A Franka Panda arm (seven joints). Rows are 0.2 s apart.
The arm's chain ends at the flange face. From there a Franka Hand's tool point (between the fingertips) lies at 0.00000 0.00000 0.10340 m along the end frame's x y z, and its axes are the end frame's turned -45 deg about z.
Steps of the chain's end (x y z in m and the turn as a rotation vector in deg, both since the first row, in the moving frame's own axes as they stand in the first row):
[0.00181, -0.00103, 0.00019, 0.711, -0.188, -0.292]
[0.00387, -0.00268, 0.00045, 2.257, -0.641, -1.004]
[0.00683, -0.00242, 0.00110, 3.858, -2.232, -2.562]
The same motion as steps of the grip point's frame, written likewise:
[0.00267, -0.00060, 0.00018, 0.636, 0.370, -0.292]
[0.00666, -0.00287, 0.00036, 2.049, 1.143, -1.004]
[0.00844, -0.00469, 0.00079, 4.306, 1.150, -2.562]

